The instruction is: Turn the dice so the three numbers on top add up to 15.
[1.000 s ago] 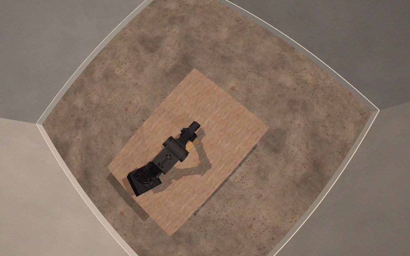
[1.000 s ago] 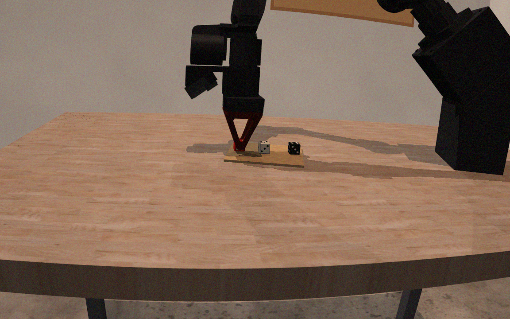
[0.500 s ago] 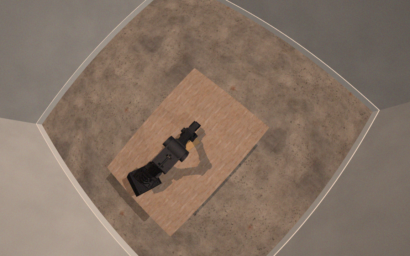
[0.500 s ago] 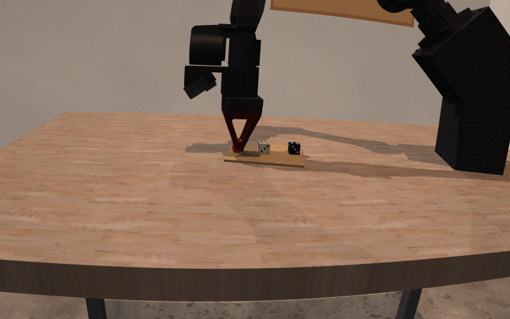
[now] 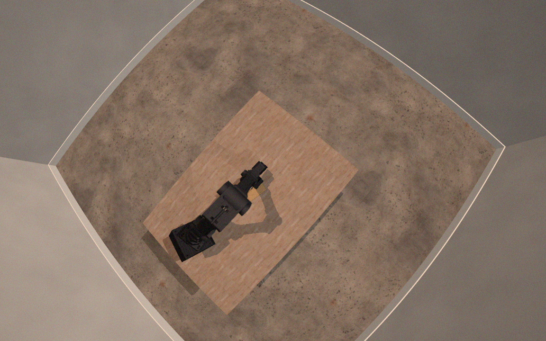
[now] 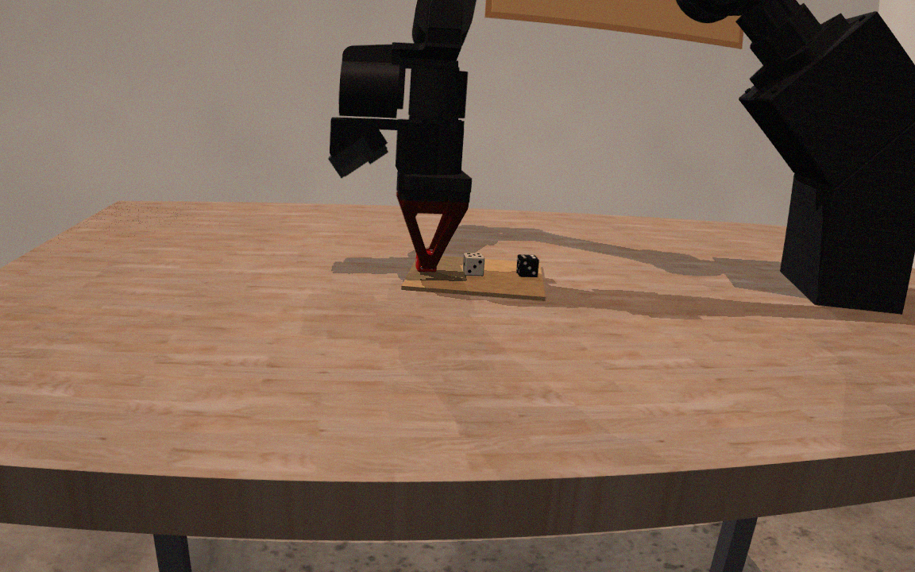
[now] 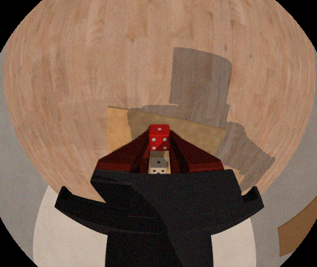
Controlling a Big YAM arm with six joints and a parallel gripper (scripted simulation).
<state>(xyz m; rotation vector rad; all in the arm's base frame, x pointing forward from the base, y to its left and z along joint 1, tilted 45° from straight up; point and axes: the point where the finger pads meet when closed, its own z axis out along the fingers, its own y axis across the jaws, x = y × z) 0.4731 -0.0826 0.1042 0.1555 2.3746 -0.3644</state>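
Now: hand right at the red die. Round my hand: tan mat: 5 cm behind, 2 cm to the left, 2 cm below; black die: 10 cm behind, 3 cm to the left; white die: 5 cm behind, 1 cm to the left.
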